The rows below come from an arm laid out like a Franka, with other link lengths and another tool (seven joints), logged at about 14 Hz.
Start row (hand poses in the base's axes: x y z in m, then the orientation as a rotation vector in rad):
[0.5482 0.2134 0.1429 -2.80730 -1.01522 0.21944]
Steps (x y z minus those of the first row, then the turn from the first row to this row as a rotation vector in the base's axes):
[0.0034 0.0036 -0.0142 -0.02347 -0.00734 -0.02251]
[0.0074 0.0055 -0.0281 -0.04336 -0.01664 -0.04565]
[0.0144 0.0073 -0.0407 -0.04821 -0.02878 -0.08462]
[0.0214 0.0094 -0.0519 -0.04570 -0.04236 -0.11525]
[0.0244 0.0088 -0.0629 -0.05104 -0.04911 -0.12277]
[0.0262 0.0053 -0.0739 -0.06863 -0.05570 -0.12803]
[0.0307 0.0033 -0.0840 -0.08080 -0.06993 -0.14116]
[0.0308 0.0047 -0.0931 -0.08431 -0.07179 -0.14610]
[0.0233 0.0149 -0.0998 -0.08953 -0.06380 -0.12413]
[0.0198 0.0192 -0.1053 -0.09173 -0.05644 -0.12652]
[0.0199 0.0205 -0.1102 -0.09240 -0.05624 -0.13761]
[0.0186 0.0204 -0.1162 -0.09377 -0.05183 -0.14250]
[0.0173 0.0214 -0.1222 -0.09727 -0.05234 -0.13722]
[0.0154 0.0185 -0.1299 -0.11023 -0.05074 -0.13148]
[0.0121 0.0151 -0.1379 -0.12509 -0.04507 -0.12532]
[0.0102 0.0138 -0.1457 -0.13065 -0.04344 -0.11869]
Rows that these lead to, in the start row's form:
[0.5516 0.2170 0.1287 -2.84107 -0.98845 0.22001]
[0.5556 0.2189 0.1148 -2.87244 -0.96001 0.21567]
[0.5626 0.2207 0.1022 -2.89738 -0.90631 0.19670]
[0.5696 0.2228 0.0910 -2.91203 -0.86371 0.17245]
[0.5726 0.2222 0.0800 -2.92222 -0.85458 0.16501]
[0.5744 0.2187 0.0690 -2.94267 -0.85012 0.16491]
[0.5789 0.2167 0.0589 -2.96386 -0.83462 0.14985]
[0.5790 0.2181 0.0498 -2.96952 -0.82797 0.14854]
[0.5715 0.2283 0.0431 -2.96338 -0.85988 0.16564]
[0.5680 0.2326 0.0376 -2.96345 -0.85517 0.17711]
[0.5681 0.2339 0.0327 -2.96800 -0.83863 0.17639]
[0.5668 0.2338 0.0267 -2.96928 -0.83064 0.18285]
[0.5655 0.2348 0.0207 -2.97078 -0.83901 0.18478]
[0.5636 0.2319 0.0130 -2.97986 -0.84870 0.19522]
[0.5603 0.2285 0.0050 -2.98883 -0.85847 0.21274]
[0.5584 0.2272 -0.0028 -2.99074 -0.86875 0.21916]

